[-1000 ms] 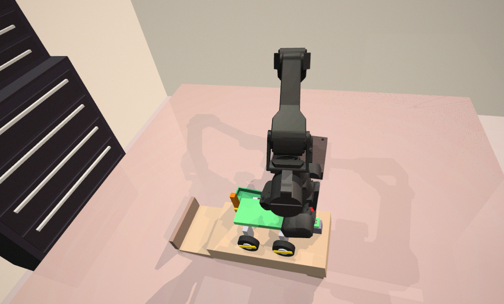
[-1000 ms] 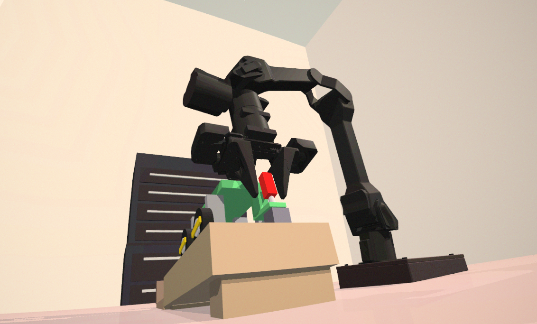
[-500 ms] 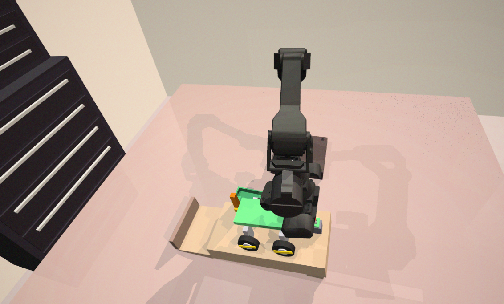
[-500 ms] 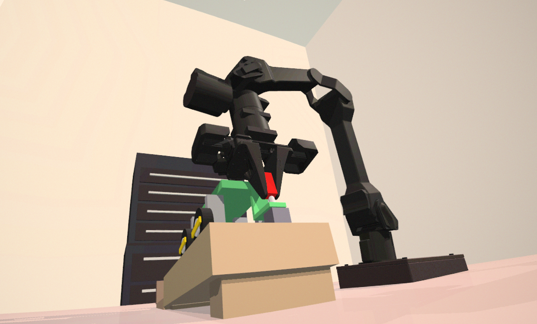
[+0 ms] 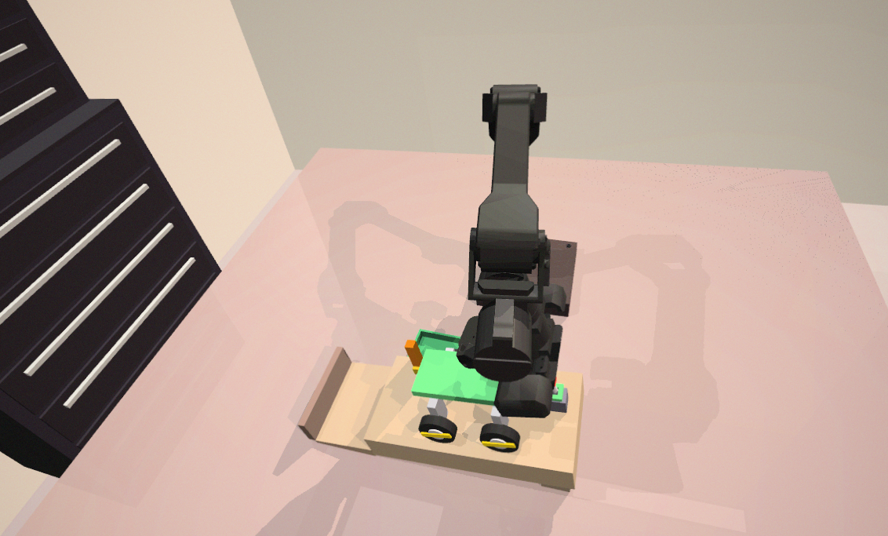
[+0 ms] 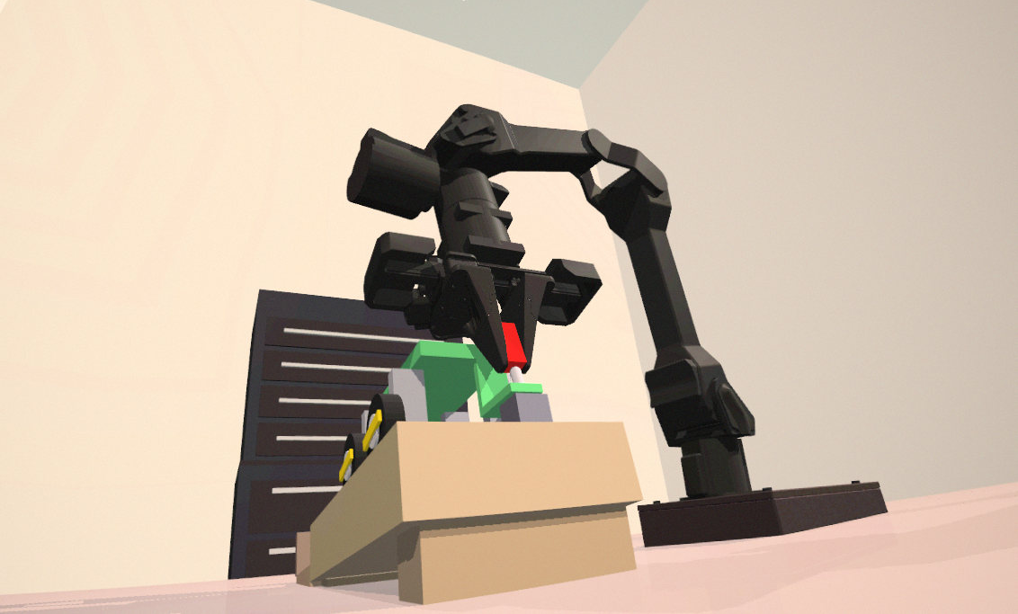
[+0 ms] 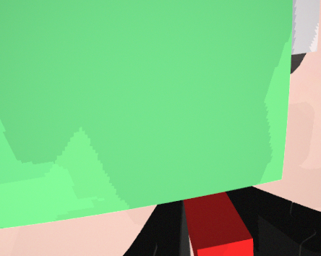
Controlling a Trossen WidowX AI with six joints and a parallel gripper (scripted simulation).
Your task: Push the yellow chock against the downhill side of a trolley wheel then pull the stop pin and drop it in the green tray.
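Now: the yellow chock 2 cm behind my gripper tip, 19 cm to the right of it and 5 cm below it. The rest, counted from my gripper tip: red-headed stop pin (right at my gripper tip); then tan ramp (3 cm ahead, 10 cm to the right, 9 cm below); then green trolley (3 cm ahead, 10 cm to the right, 2 cm below).
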